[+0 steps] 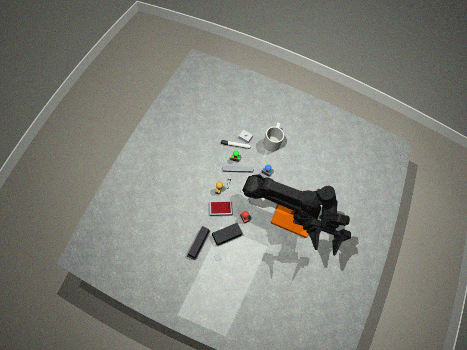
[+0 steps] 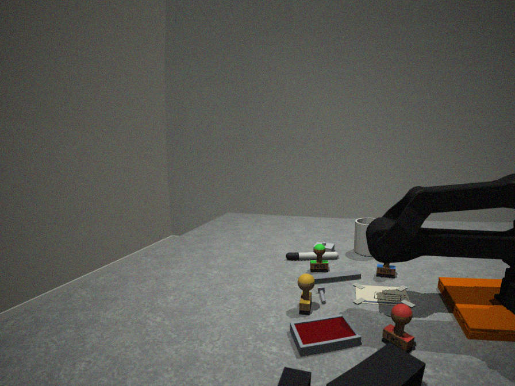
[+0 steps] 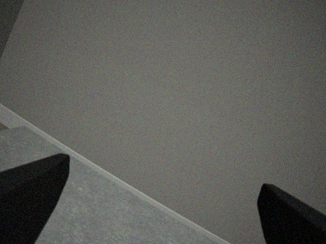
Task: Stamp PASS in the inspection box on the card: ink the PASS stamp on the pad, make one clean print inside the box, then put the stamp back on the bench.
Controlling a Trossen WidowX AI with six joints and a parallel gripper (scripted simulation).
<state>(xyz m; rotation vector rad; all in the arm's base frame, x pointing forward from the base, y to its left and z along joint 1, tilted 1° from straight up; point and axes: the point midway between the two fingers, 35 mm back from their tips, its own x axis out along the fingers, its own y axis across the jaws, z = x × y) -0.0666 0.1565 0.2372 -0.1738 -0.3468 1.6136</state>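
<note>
The green-topped stamp is 410 mm ahead of my gripper tip, 380 mm to the right of it and 240 mm below it. Also, from my gripper tip: red ink pad (410 mm ahead, 140 mm to the right, 260 mm below); then cream card (290 mm ahead, 280 mm to the right, 260 mm below); then red-knobbed stamp (300 mm ahead, 130 mm to the right, 240 mm below).
</note>
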